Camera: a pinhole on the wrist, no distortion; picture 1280 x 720 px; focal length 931.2 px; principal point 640.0 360.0 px. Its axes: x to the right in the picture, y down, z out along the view. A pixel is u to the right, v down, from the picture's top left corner.
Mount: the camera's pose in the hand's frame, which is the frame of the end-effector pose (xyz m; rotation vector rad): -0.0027 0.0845 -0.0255 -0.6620 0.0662 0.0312
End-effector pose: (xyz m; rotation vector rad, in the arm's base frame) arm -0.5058 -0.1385 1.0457 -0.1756 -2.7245 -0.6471
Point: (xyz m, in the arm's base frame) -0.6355 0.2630 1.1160
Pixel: 1080 631
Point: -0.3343 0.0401 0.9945
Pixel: outside the picture
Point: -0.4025 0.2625 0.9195
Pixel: 285 413
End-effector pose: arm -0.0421 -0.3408 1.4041 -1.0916 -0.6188 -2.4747
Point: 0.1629 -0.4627 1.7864
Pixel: 1024 273
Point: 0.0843 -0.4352 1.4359
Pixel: 204 452
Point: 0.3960 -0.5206 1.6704
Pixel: 509 469
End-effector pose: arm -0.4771 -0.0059 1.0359 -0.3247 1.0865 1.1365
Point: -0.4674 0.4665 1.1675
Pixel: 922 46
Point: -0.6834 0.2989 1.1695
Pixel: 791 612
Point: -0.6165 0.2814 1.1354
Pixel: 871 434
